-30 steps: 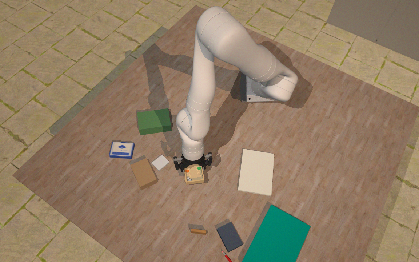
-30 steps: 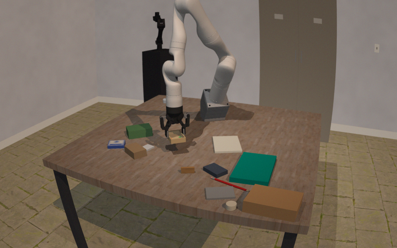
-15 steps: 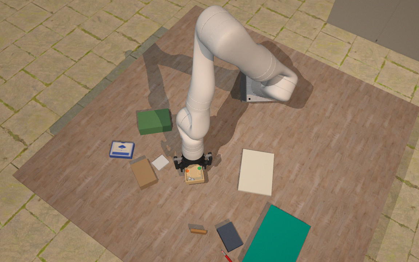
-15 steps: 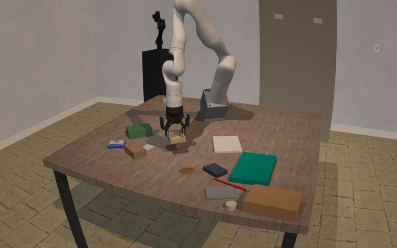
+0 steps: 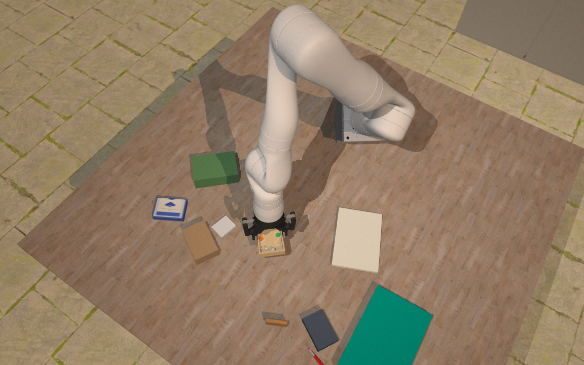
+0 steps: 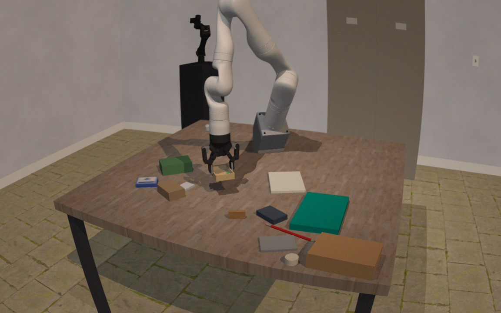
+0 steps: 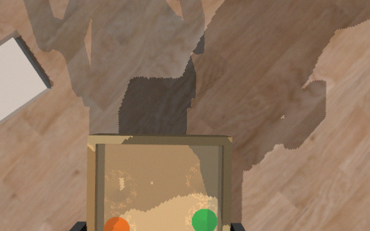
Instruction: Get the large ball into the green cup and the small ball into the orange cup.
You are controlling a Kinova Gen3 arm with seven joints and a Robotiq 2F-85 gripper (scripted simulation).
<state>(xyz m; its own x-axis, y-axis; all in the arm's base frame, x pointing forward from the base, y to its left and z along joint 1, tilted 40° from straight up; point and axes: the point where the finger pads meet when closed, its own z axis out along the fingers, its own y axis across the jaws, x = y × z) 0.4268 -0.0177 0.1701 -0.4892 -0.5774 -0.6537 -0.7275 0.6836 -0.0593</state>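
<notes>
Now: hand 20 mm above the wooden puzzle box. The rest, counted from my hand: white tile: 50 mm ahead, 140 mm to the right, 90 mm below; brown block: 140 mm ahead, 140 mm to the right, 70 mm below; cream slab: 210 mm behind, 150 mm to the left, 90 mm below.
</notes>
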